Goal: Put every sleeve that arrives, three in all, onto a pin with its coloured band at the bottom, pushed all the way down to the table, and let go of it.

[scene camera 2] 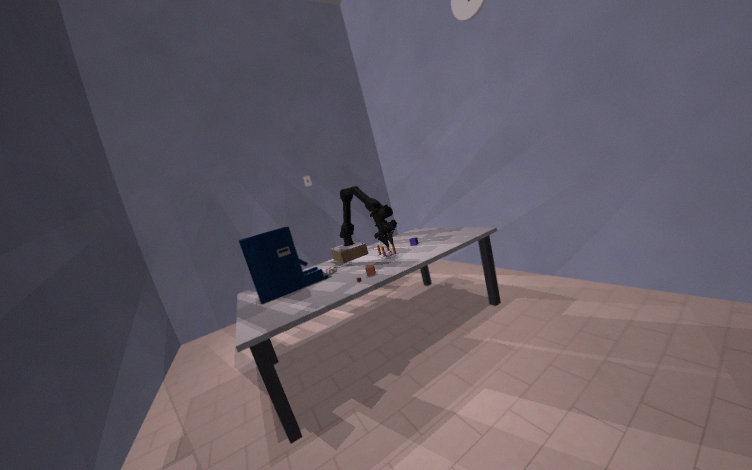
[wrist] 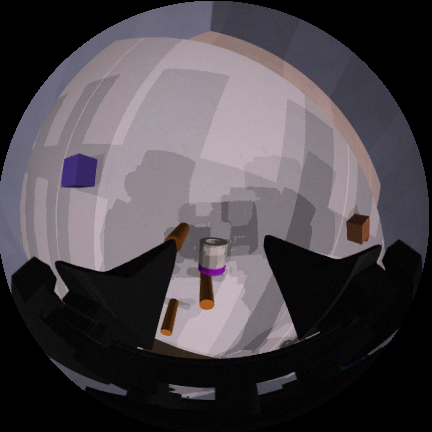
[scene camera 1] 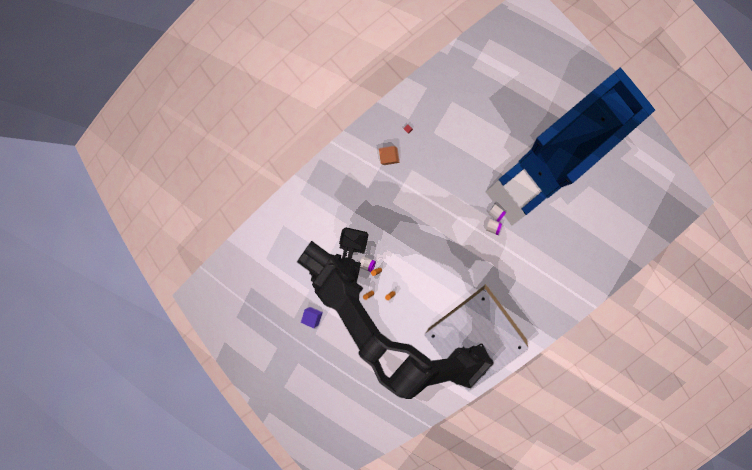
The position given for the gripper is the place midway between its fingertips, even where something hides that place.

A purple cube (wrist: 78, 170) rests on the table. Further things: the gripper (scene camera 1: 351, 261).
The gripper shows as well in the wrist view (wrist: 220, 243).
